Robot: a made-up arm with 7 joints.
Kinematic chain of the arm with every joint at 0, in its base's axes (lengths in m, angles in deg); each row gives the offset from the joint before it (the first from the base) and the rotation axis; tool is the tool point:
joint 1: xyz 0 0 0 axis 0 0.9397 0.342
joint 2: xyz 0 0 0 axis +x
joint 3: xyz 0 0 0 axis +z
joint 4: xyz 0.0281 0 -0.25 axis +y
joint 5: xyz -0.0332 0 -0.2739 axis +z
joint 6: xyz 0 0 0 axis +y
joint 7: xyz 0 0 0 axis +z
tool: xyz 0 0 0
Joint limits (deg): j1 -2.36..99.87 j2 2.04..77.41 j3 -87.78..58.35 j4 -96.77..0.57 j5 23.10..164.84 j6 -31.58..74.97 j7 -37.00..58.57
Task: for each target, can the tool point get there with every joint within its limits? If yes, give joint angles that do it. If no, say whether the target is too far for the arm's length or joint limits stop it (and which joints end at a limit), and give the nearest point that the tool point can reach.
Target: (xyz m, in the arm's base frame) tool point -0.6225 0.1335 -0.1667
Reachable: no: too far | nearest point -0.4989 0.1070 -0.1336 | short by 0.131 m
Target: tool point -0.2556 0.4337 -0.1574
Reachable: yes | joints 45.29 67.04 -55.33 -12.30 40.80 29.93 -0.23
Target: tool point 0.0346 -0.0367 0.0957
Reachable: no: joint limits stop it (at a limit: joint 1, joint 2, joint 3, joint 4) | nearest point 0.1560 0.2988 0.2040 | short by 0.373 m
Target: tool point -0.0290 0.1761 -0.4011
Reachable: yes | joints 23.60 61.64 -59.58 -80.74 66.82 41.83 -13.21
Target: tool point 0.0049 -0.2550 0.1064
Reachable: no: joint limits stop it (at a limit: joint 1, joint 2, joint 3, joint 4) | nearest point -0.1447 -0.3487 -0.1128 | short by 0.281 m
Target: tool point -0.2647 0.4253 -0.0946
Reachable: yes | joints 80.93 68.08 7.03 -43.13 50.94 43.66 7.93
